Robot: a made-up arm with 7 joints.
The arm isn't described. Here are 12 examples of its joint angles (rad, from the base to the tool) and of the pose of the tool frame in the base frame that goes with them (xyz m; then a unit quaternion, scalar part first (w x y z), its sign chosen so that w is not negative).
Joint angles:
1: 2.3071 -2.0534 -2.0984 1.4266 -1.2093 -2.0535 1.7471
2: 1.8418 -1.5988 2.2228 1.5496 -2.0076 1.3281 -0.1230
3: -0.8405 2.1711 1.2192 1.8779 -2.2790 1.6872 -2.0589
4: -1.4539 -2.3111 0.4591 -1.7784 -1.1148 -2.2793 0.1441
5: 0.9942 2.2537 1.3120 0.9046 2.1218 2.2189 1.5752
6: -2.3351 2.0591 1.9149 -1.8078 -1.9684 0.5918 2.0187
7: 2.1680 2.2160 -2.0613 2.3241 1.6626 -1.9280 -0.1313
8: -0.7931 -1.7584 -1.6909 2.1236 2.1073 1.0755 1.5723
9: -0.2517 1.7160 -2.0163 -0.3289 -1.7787 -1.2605 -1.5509
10: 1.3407 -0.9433 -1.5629 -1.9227 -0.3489 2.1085 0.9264
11: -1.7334 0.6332 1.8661 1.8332 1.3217 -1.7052 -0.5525
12: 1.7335 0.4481 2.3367 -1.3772 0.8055 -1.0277 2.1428
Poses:
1: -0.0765 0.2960 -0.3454 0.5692 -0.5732 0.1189 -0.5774
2: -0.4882 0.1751 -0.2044 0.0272 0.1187 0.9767 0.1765
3: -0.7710 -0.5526 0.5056 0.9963 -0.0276 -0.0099 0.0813
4: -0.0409 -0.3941 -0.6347 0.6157 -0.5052 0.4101 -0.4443
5: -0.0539 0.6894 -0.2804 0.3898 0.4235 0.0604 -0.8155
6: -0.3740 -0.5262 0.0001 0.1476 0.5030 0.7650 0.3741
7: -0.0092 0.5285 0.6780 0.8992 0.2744 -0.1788 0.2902
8: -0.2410 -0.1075 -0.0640 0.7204 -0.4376 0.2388 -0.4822
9: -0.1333 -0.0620 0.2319 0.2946 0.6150 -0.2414 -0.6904
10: 0.3864 0.3199 -0.5220 0.2308 0.4031 -0.2652 -0.8449
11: -0.5496 -0.7170 0.0236 0.0472 -0.2877 -0.2535 0.9224
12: -0.6253 -0.1769 -0.0291 0.2778 -0.9321 -0.1089 0.2051
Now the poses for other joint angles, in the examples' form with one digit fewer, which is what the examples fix.
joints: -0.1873 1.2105 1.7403 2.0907 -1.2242 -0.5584 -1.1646
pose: -0.114 0.034 -0.372 0.460 -0.421 0.022 -0.781
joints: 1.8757 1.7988 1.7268 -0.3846 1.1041 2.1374 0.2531
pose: -0.151 -0.038 0.376 0.763 -0.606 0.005 -0.225
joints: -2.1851 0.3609 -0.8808 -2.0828 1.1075 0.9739 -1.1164
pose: -0.177 -0.049 0.226 0.143 0.860 -0.086 -0.483
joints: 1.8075 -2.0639 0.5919 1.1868 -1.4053 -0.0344 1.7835
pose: -0.090 -0.029 0.397 0.061 0.368 0.842 -0.391
